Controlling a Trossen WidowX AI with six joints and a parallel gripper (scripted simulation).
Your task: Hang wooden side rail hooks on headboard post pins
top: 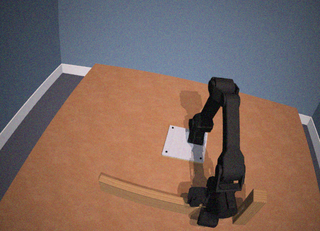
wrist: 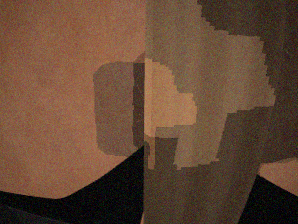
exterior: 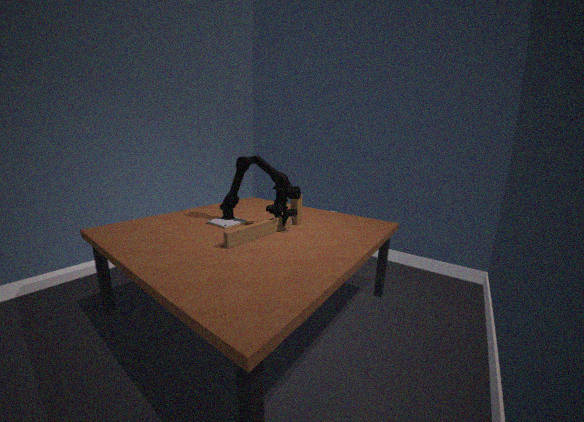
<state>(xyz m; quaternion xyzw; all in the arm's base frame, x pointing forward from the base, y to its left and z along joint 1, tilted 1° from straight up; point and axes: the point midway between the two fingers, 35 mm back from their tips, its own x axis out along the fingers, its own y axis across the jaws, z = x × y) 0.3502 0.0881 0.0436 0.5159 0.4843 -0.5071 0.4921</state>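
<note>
Right now the wooden headboard post is 140 mm to the left of my gripper tip and 70 mm above it.
</note>
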